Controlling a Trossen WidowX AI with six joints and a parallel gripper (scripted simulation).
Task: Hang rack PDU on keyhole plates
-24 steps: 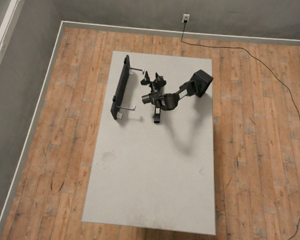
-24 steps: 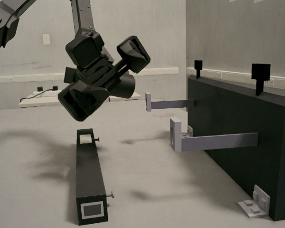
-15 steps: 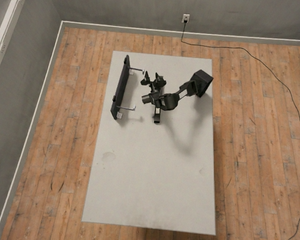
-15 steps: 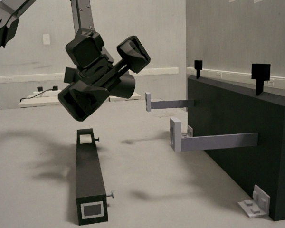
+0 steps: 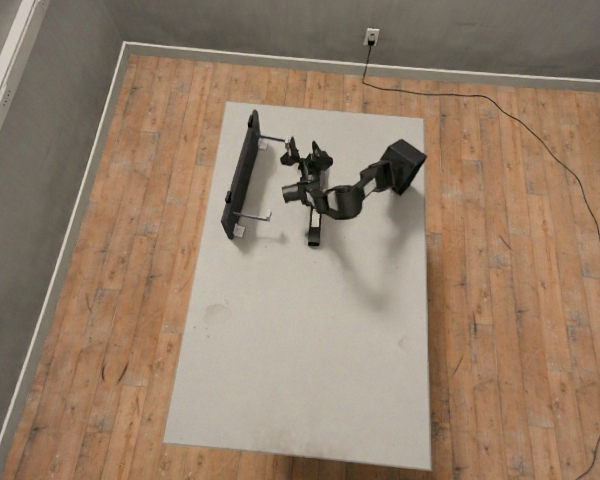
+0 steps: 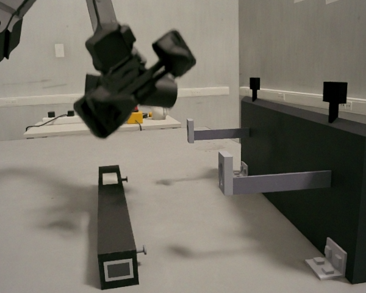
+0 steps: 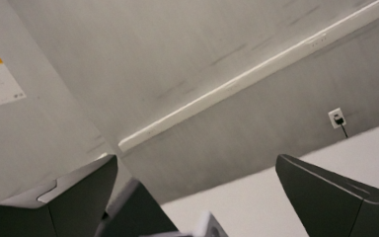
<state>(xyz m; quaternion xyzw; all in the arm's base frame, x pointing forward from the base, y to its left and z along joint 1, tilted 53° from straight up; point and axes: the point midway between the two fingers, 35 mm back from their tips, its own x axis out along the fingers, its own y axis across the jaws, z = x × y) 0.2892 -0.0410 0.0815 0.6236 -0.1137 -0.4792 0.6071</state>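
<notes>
The rack PDU is 190 mm below my hand, 70 mm behind it and 40 mm to the left of it. Round my hand: backboard: 190 mm ahead, 140 mm below, 120 mm to the left.
</notes>
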